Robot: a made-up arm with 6 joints.
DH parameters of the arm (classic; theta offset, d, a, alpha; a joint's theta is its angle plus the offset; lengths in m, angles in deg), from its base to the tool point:
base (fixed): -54.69 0 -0.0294 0
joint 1: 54.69 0.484 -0.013 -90
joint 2: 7.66 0 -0.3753 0
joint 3: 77.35 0.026 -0.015 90
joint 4: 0 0.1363 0.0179 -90
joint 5: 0 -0.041 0.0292 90
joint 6: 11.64 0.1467 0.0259 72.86
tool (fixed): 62.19 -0.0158 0 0
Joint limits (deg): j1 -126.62..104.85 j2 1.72..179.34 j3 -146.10..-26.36 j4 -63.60..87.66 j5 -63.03..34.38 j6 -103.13..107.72
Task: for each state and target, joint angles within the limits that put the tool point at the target. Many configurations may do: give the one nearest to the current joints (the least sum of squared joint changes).
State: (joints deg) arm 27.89 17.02 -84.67 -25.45 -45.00 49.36
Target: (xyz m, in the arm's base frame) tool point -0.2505 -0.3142 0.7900
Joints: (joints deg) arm 64.19 1.72 -66.37 -28.71 -63.03 59.22
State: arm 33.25 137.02 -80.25 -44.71 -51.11 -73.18
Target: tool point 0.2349 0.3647 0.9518
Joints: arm 48.68 113.57 -118.65 -47.11 -54.74 -75.21
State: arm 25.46 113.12 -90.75 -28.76 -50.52 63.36
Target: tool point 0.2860 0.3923 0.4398
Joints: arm 44.67 144.88 -69.37 -32.44 -42.39 61.23
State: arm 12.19 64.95 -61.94 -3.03 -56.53 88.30
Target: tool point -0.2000 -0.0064 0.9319
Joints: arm 12.84 31.37 -57.87 -1.92 -61.58 89.23
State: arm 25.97 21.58 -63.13 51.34 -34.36 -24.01
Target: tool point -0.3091 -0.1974 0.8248
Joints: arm 33.68 1.76 -79.92 48.48 -42.98 -22.75
